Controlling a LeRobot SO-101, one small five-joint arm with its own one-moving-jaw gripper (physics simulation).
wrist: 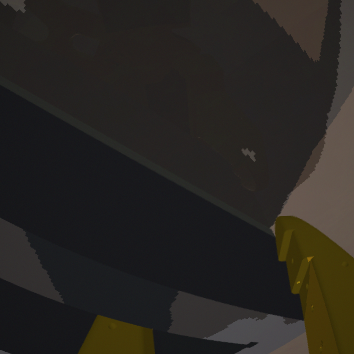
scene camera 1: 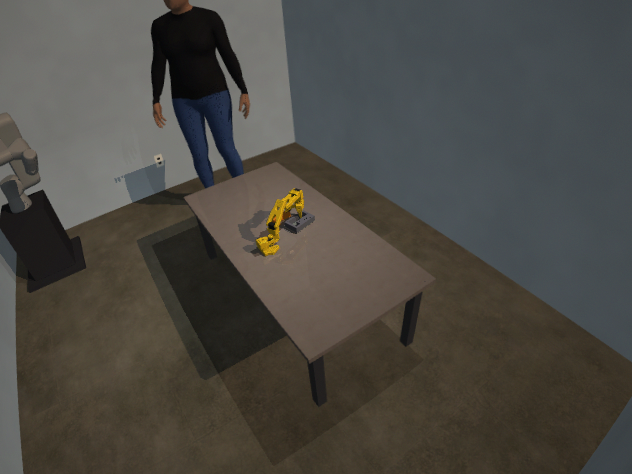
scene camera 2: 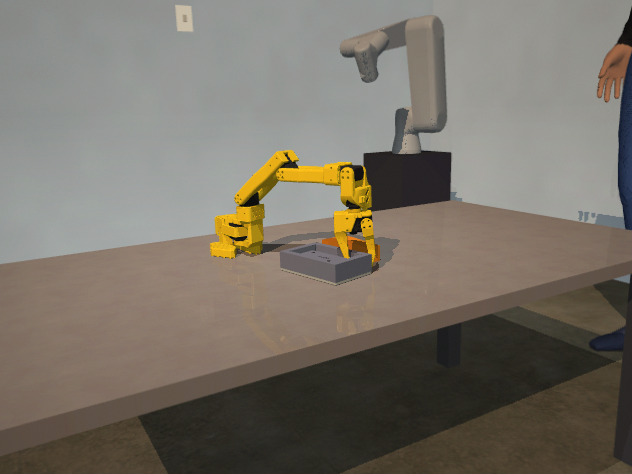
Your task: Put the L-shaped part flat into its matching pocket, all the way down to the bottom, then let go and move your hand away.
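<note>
A grey tray (scene camera 1: 295, 229) (scene camera 2: 307, 266) (wrist: 125, 195) with a recessed pocket lies on the table in front of the arm. An orange part (scene camera 1: 286, 216) (scene camera 2: 360, 246) lies behind it, partly hidden by the tray and jaws; its full shape does not show, so I cannot tell whether it is the L-shaped part. My gripper (scene camera 1: 301, 215) (scene camera 2: 360, 259) (wrist: 201, 270) points down at the tray's right end in scene view 2. One jaw is inside the rim, the other against the outside at the corner, with the tray's wall between them. The pocket floor under the inner jaw is hidden.
The tray stands on a brown table (scene camera 1: 331, 285) (scene camera 2: 153, 331). The yellow arm's base (scene camera 1: 268, 245) (scene camera 2: 237, 242) is to the left of the tray in scene view 2. A person (scene camera 1: 196, 56) and a grey robot arm (scene camera 1: 22, 153) (scene camera 2: 426, 76) stand beyond the table.
</note>
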